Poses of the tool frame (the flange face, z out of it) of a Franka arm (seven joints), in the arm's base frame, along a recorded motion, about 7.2 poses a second.
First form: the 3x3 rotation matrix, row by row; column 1 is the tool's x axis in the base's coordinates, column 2 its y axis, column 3 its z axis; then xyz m. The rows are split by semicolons.
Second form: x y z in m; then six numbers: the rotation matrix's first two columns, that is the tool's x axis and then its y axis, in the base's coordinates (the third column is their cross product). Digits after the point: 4 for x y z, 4 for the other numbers.
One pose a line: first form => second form
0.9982 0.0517 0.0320; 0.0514 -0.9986 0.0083; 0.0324 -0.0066 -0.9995; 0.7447 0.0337 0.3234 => 0.7447 0.0337 0.3234 0.9982 0.0514 0.0324 0.0517 -0.9986 -0.0066
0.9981 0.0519 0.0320; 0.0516 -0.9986 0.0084; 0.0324 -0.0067 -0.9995; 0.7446 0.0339 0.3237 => 0.7446 0.0339 0.3237 0.9981 0.0516 0.0324 0.0519 -0.9986 -0.0067
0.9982 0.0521 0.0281; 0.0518 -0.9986 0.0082; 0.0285 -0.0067 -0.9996; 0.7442 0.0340 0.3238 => 0.7442 0.0340 0.3238 0.9982 0.0518 0.0285 0.0521 -0.9986 -0.0067
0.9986 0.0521 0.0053; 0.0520 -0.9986 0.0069; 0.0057 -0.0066 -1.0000; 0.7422 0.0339 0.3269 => 0.7422 0.0339 0.3269 0.9986 0.0520 0.0057 0.0521 -0.9986 -0.0066
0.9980 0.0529 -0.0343; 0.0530 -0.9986 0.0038; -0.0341 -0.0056 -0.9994; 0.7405 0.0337 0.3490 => 0.7405 0.0337 0.3490 0.9980 0.0530 -0.0341 0.0529 -0.9986 -0.0056
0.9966 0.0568 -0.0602; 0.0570 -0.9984 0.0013; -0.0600 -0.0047 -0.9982; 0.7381 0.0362 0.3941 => 0.7381 0.0362 0.3941 0.9966 0.0570 -0.0600 0.0568 -0.9984 -0.0047
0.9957 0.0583 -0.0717; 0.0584 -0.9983 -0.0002; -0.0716 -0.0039 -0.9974; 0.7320 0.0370 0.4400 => 0.7320 0.0370 0.4400 0.9957 0.0584 -0.0716 0.0583 -0.9983 -0.0039
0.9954 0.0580 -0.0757; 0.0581 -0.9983 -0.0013; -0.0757 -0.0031 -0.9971; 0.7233 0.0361 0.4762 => 0.7233 0.0361 0.4762 0.9954 0.0581 -0.0757 0.0580 -0.9983 -0.0031
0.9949 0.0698 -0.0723; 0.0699 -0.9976 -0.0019; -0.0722 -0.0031 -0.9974; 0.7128 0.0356 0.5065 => 0.7128 0.0356 0.5065 0.9949 0.0699 -0.0722 0.0698 -0.9976 -0.0031
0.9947 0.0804 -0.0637; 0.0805 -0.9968 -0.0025; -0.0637 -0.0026 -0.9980; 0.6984 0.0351 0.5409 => 0.6984 0.0351 0.5409 0.9947 0.0805 -0.0637 0.0804 -0.9968 -0.0026
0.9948 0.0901 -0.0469; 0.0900 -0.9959 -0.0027; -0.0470 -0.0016 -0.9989; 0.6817 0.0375 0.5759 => 0.6817 0.0375 0.5759 0.9948 0.0900 -0.0470 0.0901 -0.9959 -0.0016
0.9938 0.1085 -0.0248; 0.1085 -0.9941 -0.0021; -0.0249 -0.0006 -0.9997; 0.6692 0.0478 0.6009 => 0.6692 0.0478 0.6009 0.9938 0.1085 -0.0249 0.1085 -0.9941 -0.0006
